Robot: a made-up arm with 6 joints.
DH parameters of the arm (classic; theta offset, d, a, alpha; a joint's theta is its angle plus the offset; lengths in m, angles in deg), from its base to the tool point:
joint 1: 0 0.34 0 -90
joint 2: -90 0 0.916 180
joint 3: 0 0 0 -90
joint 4: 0 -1.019 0 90
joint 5: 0 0.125 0 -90
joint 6: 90 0 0 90
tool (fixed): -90 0 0 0
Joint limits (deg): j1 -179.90..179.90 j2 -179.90..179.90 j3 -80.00..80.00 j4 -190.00..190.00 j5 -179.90..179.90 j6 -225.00..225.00
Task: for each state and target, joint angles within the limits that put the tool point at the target. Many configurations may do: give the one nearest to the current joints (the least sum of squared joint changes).
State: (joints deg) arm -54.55 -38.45 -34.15 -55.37 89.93 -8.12
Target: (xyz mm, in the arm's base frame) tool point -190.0 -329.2 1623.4
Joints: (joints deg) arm -105.56 -33.86 1.47 -40.71 89.93 -8.12
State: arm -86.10 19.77 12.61 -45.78 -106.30 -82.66
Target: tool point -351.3 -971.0 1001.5
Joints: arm -105.05 2.37 -6.96 -45.81 -106.30 -82.66
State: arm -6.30 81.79 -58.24 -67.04 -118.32 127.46
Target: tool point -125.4 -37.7 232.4
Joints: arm -8.20 98.45 -76.78 -63.79 -118.32 127.46
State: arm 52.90 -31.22 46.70 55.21 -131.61 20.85
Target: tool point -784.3 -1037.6 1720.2
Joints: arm 49.85 -56.35 59.39 56.23 -131.61 20.85
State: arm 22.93 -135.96 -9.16 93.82 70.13 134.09
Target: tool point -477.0 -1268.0 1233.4
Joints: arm 69.34 -92.16 16.19 89.57 70.13 134.09
